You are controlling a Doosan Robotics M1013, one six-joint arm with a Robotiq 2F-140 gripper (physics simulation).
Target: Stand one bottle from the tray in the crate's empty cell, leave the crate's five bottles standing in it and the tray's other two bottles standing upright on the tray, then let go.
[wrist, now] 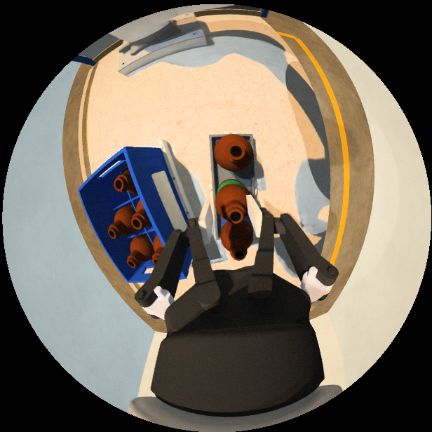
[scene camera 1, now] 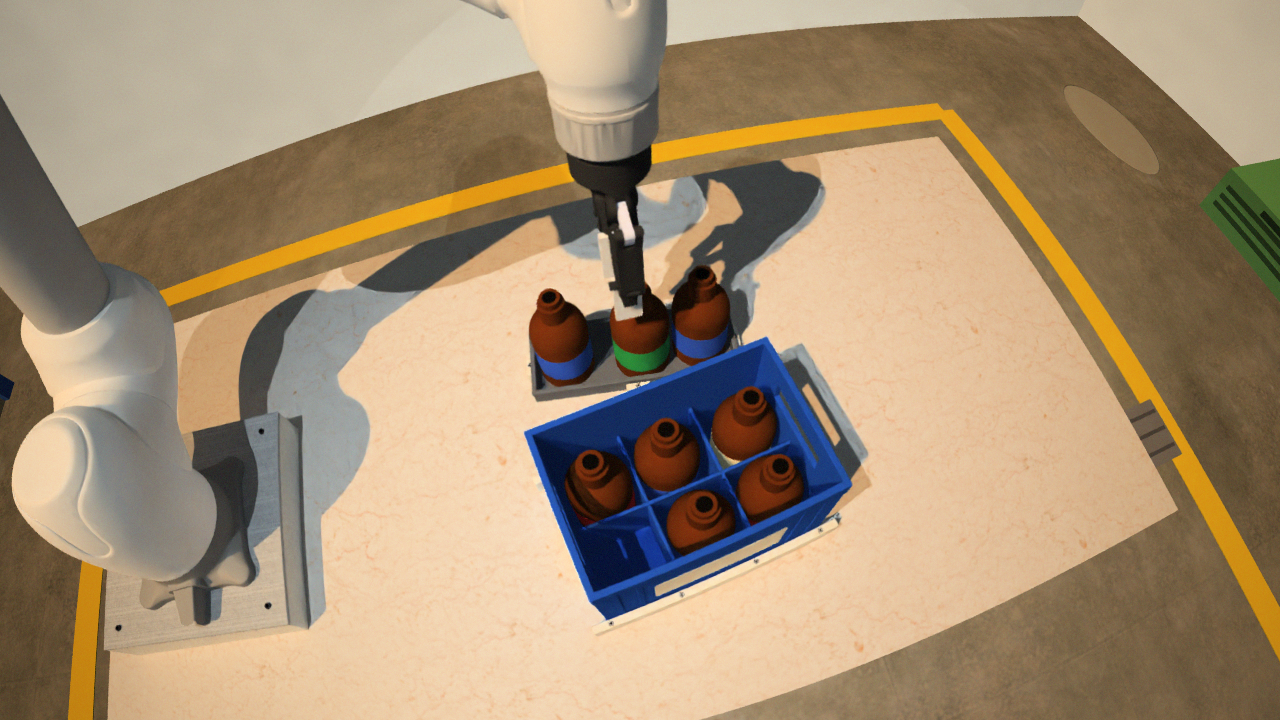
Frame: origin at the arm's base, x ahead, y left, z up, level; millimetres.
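Seen in the pictures: gripper, between the fingertips: (scene camera 1: 622, 294); arm's base, origin of its link: (scene camera 1: 194, 533).
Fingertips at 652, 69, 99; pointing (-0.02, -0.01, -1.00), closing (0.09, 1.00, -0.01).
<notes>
Offsets run from my fingertips to a thing's middle, as dx, dy, dz. "spot": to the spot under its first point.
My gripper (scene camera 1: 629, 309) (wrist: 229, 206) is partly open, its fingers on either side of the upper part of the green-banded brown bottle {+19, +5, -80} (scene camera 1: 640, 356) (wrist: 230, 198), with nothing held. This bottle stands upright on the grey tray {spot: -86, -21, -140} (scene camera 1: 572, 390) (wrist: 212, 170) between two blue-banded bottles, one {-80, +30, -80} (scene camera 1: 559, 334) (wrist: 222, 154) nearer the robot base, the other {+97, -4, -80} (scene camera 1: 701, 313) (wrist: 234, 238) at the far end; both are upright. The blue crate {spot: -88, -135, -24} (scene camera 1: 586, 430) (wrist: 145, 172) holds five standing bottles. Its empty cell {spot: -86, -240, -155} (scene camera 1: 629, 548) is the near-left corner in the scene view.
The crate stands close to the tray, its high wall facing it. A pale strip {spot: -7, -317, -133} (scene camera 1: 716, 580) runs along the crate's near side. The robot's base plate (scene camera 1: 268, 519) is at the left. A yellow line (scene camera 1: 402, 213) (wrist: 345, 165) borders the pale work surface. A green box (scene camera 1: 1253, 214) is at the far right.
</notes>
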